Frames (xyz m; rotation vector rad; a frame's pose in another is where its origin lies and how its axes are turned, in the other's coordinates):
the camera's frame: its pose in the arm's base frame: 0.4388 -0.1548 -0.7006 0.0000 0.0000 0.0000
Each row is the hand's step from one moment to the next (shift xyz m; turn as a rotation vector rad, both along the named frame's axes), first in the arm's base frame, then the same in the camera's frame.
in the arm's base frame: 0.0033 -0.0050 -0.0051 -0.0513 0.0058 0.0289
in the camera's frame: 0.0033 -0.0050 -0.0051 -0.0513 0.0058 0.0289
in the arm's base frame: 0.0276 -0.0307 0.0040 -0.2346 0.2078 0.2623
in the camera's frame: 0.0276 -0.0307 0.0040 -0.2346 0.2078 0.2623
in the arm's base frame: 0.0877 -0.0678 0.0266 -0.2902 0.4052 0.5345
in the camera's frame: 0.0877 -0.0678 0.0266 -0.2902 0.4052 0.5345
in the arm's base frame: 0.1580 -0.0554 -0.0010 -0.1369 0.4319 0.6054
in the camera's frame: 0.1580 -0.0554 -0.0010 -0.1369 0.4319 0.6054
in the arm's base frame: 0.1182 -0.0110 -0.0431 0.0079 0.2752 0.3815
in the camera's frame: 0.1182 -0.0110 -0.0431 0.0079 0.2752 0.3815
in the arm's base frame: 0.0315 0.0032 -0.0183 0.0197 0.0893 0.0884
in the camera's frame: 0.0315 0.0032 -0.0183 0.0197 0.0893 0.0884
